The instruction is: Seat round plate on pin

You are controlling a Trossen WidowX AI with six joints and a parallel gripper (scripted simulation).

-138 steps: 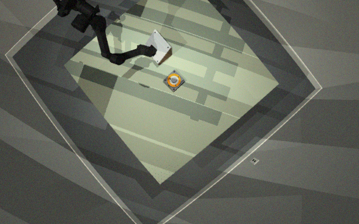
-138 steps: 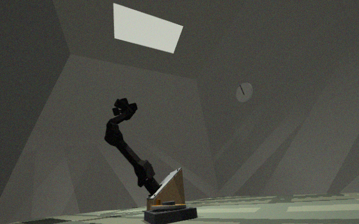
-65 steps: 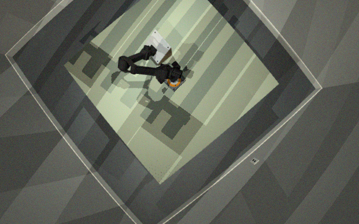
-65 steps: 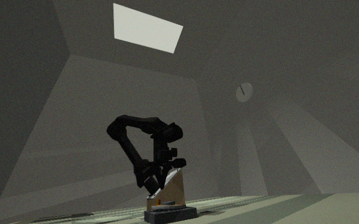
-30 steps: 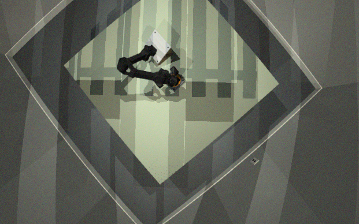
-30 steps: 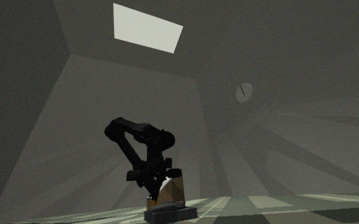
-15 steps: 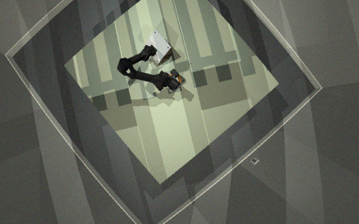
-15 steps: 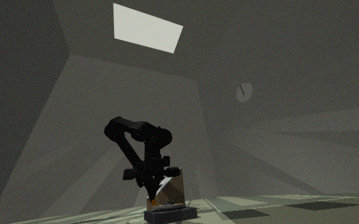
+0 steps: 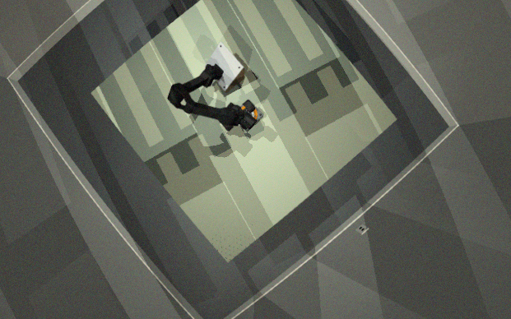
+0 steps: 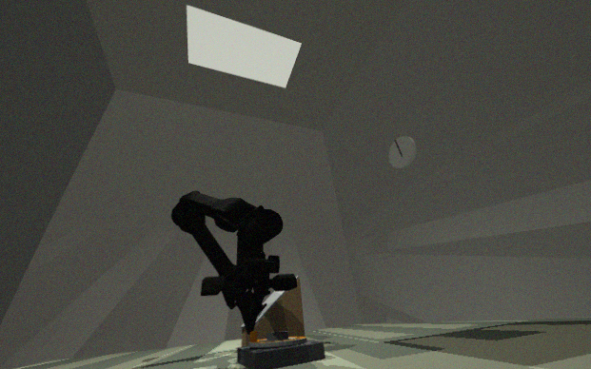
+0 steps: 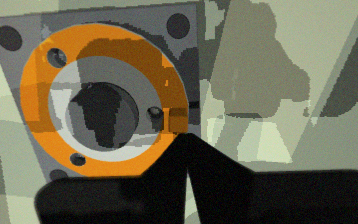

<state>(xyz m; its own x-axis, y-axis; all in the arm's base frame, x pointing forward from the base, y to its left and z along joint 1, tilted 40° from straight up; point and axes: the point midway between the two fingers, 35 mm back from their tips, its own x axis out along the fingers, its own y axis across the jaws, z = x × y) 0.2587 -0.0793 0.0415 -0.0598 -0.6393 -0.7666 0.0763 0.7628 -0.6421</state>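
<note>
The round plate lies 3 cm to the left of my gripper tip, 1 cm below it and 1 cm ahead of it. Round my gripper tip: grey base (5 cm to the left, 2 cm below, 2 cm ahead).
</note>
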